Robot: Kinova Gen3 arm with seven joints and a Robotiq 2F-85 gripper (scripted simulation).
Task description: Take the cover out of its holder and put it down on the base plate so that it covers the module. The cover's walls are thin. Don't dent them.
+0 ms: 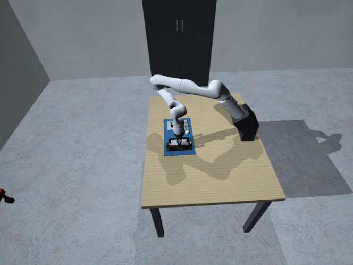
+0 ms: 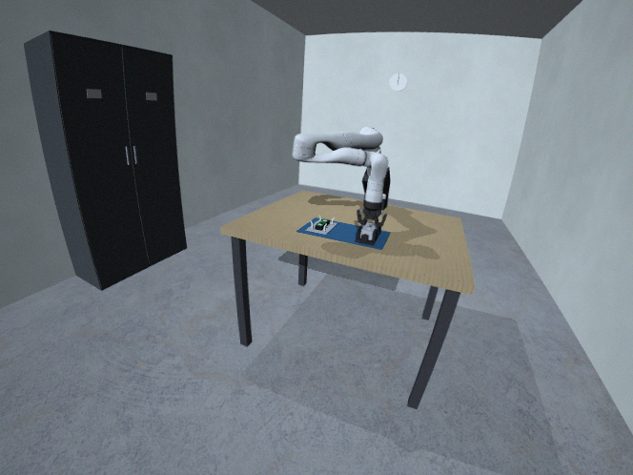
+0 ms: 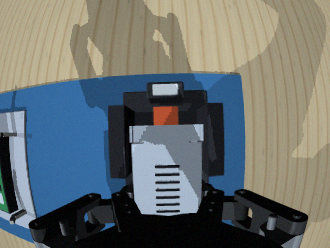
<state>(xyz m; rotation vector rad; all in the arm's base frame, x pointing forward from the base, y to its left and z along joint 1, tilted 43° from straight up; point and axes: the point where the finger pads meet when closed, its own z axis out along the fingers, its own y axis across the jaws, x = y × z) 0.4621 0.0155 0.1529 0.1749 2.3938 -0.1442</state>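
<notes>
Right now the light grey cover is right at my hand.
</notes>
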